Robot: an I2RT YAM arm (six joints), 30 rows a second.
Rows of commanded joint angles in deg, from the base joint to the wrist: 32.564 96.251 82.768 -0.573 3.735 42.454; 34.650 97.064 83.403 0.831 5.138 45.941; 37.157 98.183 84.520 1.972 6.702 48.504; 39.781 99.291 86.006 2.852 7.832 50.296; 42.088 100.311 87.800 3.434 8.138 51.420; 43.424 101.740 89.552 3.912 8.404 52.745; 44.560 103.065 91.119 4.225 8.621 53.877; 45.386 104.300 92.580 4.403 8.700 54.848; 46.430 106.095 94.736 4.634 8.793 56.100
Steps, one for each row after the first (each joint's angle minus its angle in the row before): 2.086 0.813 0.635 1.404 1.403 3.487; 2.507 1.119 1.117 1.141 1.564 2.563; 2.624 1.108 1.486 0.880 1.130 1.792; 2.307 1.020 1.794 0.582 0.306 1.124; 1.336 1.429 1.752 0.478 0.266 1.325; 1.136 1.325 1.567 0.313 0.217 1.132; 0.826 1.235 1.461 0.178 0.079 0.971; 1.044 1.795 2.156 0.231 0.093 1.252
